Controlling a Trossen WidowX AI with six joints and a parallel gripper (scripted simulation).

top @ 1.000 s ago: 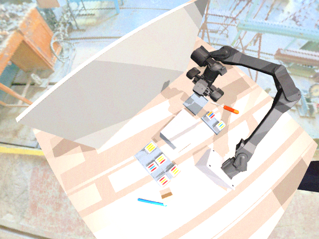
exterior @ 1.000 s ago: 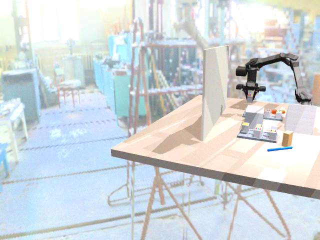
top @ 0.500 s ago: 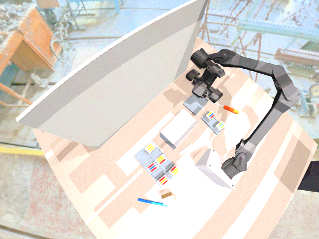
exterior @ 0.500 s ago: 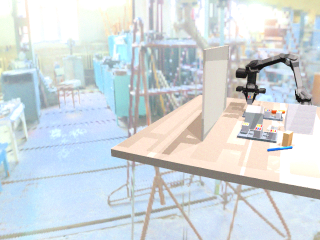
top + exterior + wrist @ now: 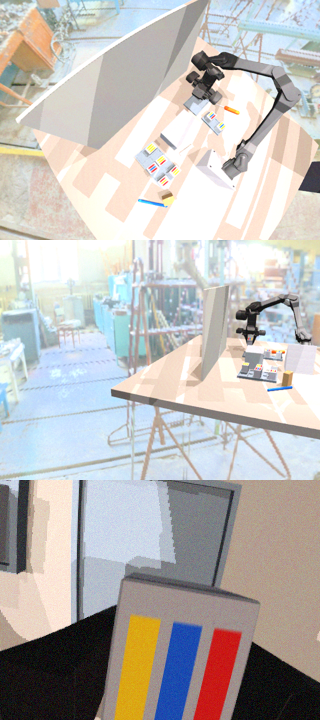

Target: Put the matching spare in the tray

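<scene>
The flat tray is 70 mm below my gripper tip and 10 mm behind it. The rest, counted from my gripper tip: tall wall panel (230 mm to the left, 150 mm ahead, 150 mm above); then mounted unit (200 mm to the left, 80 mm behind, 20 mm below); then block (420 mm to the left, 310 mm behind, 40 mm below).
</scene>
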